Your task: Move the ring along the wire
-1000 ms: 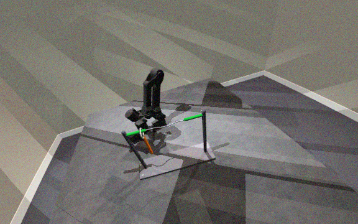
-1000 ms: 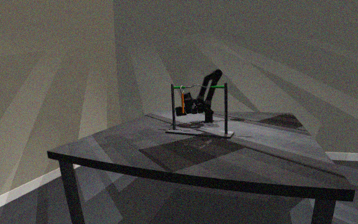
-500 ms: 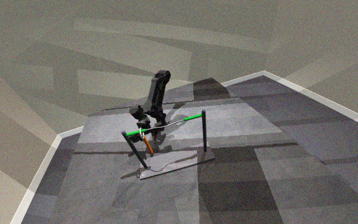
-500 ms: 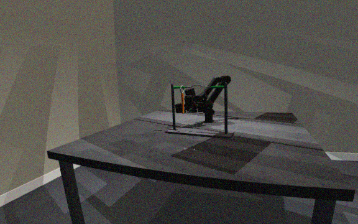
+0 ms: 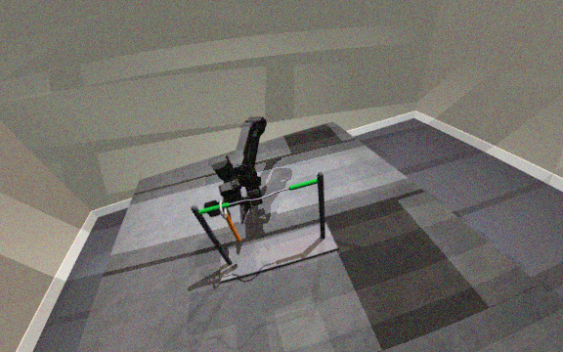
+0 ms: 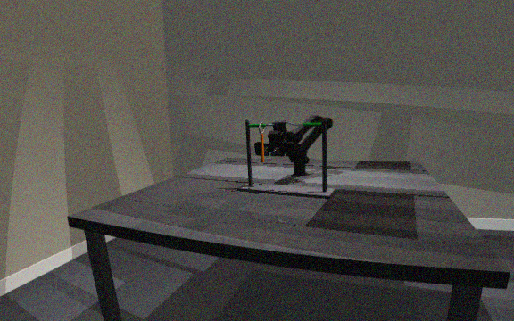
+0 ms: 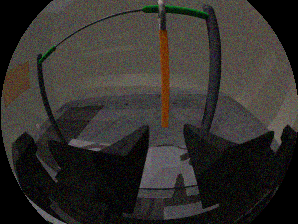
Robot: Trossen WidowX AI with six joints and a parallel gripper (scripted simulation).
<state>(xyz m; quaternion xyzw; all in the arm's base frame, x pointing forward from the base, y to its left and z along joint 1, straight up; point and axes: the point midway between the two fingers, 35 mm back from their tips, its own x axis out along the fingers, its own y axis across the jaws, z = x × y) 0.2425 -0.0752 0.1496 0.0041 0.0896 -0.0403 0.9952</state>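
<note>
The ring with orange handle is 80 mm above my gripper tip, 40 mm ahead of it and 10 mm to the right of it.
</note>
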